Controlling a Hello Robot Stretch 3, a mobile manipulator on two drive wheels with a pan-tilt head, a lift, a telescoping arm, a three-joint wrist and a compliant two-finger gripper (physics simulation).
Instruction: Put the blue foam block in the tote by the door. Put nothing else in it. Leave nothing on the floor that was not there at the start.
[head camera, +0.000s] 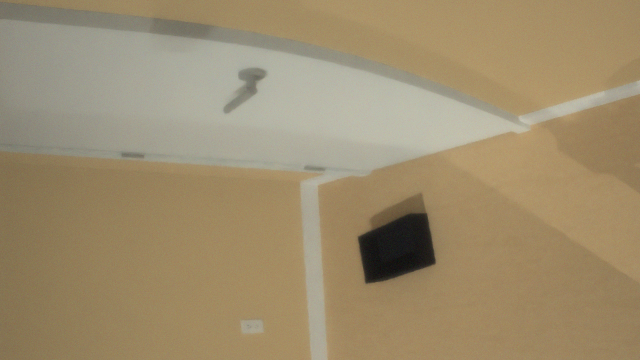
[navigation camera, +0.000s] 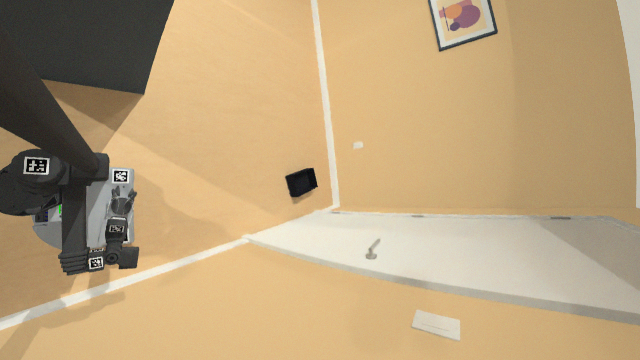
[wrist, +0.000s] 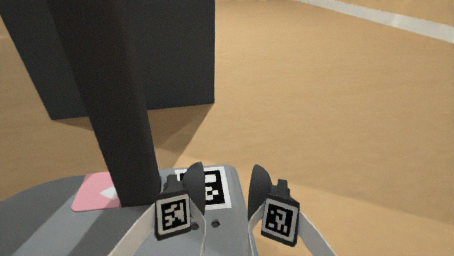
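Pixels of known places: gripper, fingertip midpoint: (navigation camera: 125, 188) (wrist: 226, 182); robot's base, link origin: (navigation camera: 121, 204).
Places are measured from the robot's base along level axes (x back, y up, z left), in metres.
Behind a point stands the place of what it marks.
The black tote (head camera: 397, 247) {z 0.136, x -1.336, y 0.004 m} (navigation camera: 301, 182) {z 0.138, x -1.334, y 0.004 m} stands on the floor near the white door (head camera: 310, 120) {z -0.234, x -1.029, y 0.634 m} (navigation camera: 450, 250) {z -0.241, x -0.970, y 1.249 m}, close to a room corner. Its inside is dark, and no block can be made out in it. The blue foam block does not show in these views. My gripper (navigation camera: 124, 193) {z 0.078, x -0.017, y 0.226 m} (wrist: 226, 182) {z 0.078, x -0.017, y 0.226 m} is open, with a gap between its fingertips and no object between them. It is held in over my grey base (navigation camera: 97, 200) {z 0.028, x 0.079, y 0.160 m} (wrist: 150, 235) {z 0.080, x 0.051, y 0.160 m}, well away from the tote.
A large dark piece of furniture (navigation camera: 100, 45) {z 0.578, x 0.102, y 0.371 m} (wrist: 180, 60) {z 0.587, x 0.032, y 0.146 m} stands on the floor beyond my base. White baseboards (head camera: 313, 260) {z 0.227, x -1.847, y 0.049 m} (navigation camera: 327, 120) {z 0.894, x -1.764, y 0.045 m} run along the walls. A dark post of my own (wrist: 112, 100) crosses the left of the wrist view. A framed picture (navigation camera: 465, 22) {z 1.418, x -1.688, y 1.560 m} hangs on a wall.
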